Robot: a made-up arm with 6 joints. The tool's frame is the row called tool.
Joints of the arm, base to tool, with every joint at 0 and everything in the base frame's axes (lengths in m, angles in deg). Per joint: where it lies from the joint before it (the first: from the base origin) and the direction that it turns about. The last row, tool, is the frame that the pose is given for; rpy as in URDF.
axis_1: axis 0 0 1 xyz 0.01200 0.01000 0.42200
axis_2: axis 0 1 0 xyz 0.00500 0.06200 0.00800
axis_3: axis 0 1 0 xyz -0.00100 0.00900 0.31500
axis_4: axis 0 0 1 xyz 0.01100 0.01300 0.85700
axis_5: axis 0 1 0 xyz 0.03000 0.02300 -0.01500
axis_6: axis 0 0 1 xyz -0.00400 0.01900 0.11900
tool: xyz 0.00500 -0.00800 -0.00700 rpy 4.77 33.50 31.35
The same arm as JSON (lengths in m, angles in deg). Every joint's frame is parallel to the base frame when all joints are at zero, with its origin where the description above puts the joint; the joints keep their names.
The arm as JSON. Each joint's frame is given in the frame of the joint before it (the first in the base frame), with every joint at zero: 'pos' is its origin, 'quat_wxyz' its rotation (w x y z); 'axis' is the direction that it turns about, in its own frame. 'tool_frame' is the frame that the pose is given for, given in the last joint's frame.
{
  "length_unit": "m",
  "angle_unit": "deg",
  "joints": [
    {
      "joint": "axis_1",
      "pos": [
        0.012,
        0.01,
        0.422
      ],
      "quat_wxyz": [
        1.0,
        0.0,
        0.0,
        0.0
      ],
      "axis": [
        0.0,
        0.0,
        1.0
      ]
    },
    {
      "joint": "axis_2",
      "pos": [
        0.005,
        0.062,
        0.008
      ],
      "quat_wxyz": [
        1.0,
        0.0,
        0.0,
        0.0
      ],
      "axis": [
        0.0,
        1.0,
        0.0
      ]
    },
    {
      "joint": "axis_3",
      "pos": [
        -0.001,
        0.009,
        0.315
      ],
      "quat_wxyz": [
        1.0,
        0.0,
        0.0,
        0.0
      ],
      "axis": [
        0.0,
        1.0,
        0.0
      ]
    },
    {
      "joint": "axis_4",
      "pos": [
        0.011,
        0.013,
        0.857
      ],
      "quat_wxyz": [
        1.0,
        0.0,
        0.0,
        0.0
      ],
      "axis": [
        0.0,
        0.0,
        1.0
      ]
    },
    {
      "joint": "axis_5",
      "pos": [
        0.03,
        0.023,
        -0.015
      ],
      "quat_wxyz": [
        1.0,
        0.0,
        0.0,
        0.0
      ],
      "axis": [
        0.0,
        1.0,
        0.0
      ]
    },
    {
      "joint": "axis_6",
      "pos": [
        -0.004,
        0.019,
        0.119
      ],
      "quat_wxyz": [
        1.0,
        0.0,
        0.0,
        0.0
      ],
      "axis": [
        0.0,
        0.0,
        1.0
      ]
    }
  ],
  "tool_frame": {
    "pos": [
      0.005,
      -0.008,
      -0.007
    ],
    "quat_wxyz": [
      0.924401,
      -0.039431,
      0.288004,
      0.246946
    ]
  }
}

